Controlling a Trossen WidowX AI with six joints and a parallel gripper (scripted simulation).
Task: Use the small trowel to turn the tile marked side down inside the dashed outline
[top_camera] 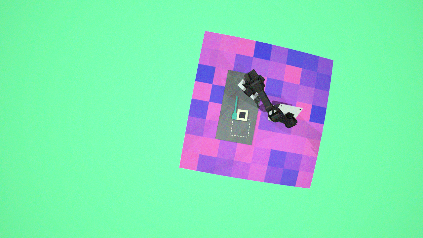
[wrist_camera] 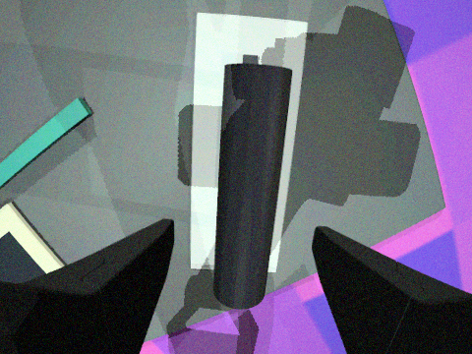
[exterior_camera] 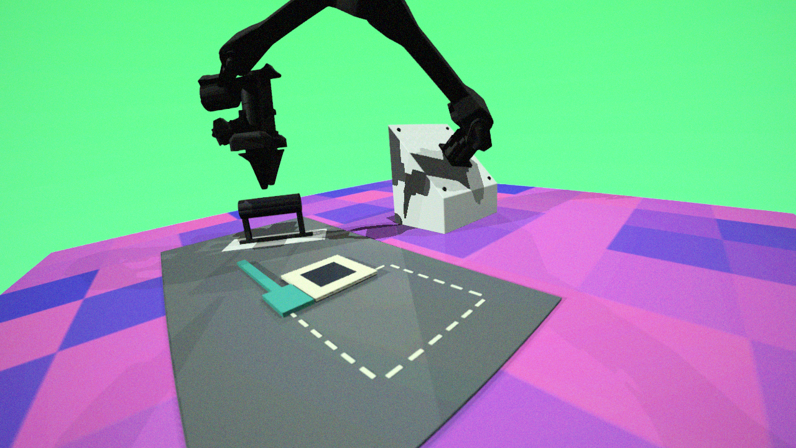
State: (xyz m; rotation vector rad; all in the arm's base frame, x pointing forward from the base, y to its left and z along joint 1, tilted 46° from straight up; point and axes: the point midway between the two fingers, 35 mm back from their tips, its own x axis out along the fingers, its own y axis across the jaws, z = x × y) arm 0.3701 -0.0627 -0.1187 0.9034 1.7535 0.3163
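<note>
The small trowel lies 7 cm below my gripper tip, 2 cm behind it and 1 cm to the left of it. Also, from my gripper tip: cream tile: 24 cm to the left, 10 cm below, 1 cm behind; then dark mat: 18 cm to the left, 13 cm below, 2 cm ahead; then teal l-shaped strip: 21 cm to the left, 10 cm below, 6 cm ahead.
</note>
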